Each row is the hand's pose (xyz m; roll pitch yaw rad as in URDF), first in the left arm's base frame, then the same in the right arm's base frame.
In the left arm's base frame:
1: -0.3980 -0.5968 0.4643 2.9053 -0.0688 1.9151
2: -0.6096 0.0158 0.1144 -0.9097 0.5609 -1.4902
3: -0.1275 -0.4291 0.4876 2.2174 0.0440 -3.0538
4: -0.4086 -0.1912 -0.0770 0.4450 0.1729 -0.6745
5: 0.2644 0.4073 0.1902 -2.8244 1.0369 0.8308
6: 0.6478 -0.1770 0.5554 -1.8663 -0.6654 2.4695
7: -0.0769 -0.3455 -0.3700 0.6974 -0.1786 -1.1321
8: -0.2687 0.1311 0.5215 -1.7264 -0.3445 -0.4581
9: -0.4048 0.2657 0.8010 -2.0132 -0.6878 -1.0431
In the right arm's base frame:
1: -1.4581 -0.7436 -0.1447 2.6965 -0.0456 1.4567
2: -1.2968 -0.1186 -0.4994 -0.6614 0.5803 -1.8260
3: -1.1521 -0.7141 -0.0589 2.1848 0.2512 2.7541
4: -1.1758 -0.4026 -0.6562 0.6108 0.0431 -1.1270
5: -0.3758 -0.1575 -0.2292 -3.0019 0.8541 0.2157
6: -0.3779 -0.8335 0.1766 -2.0580 -0.5277 2.1073
7: -0.8968 -0.7030 -0.8834 0.9079 -0.2159 -1.6439
8: -1.0308 -0.1492 -0.0266 -1.5732 -0.5012 -0.9917
9: -1.1457 0.0453 0.2259 -1.7421 -0.7296 -1.6906

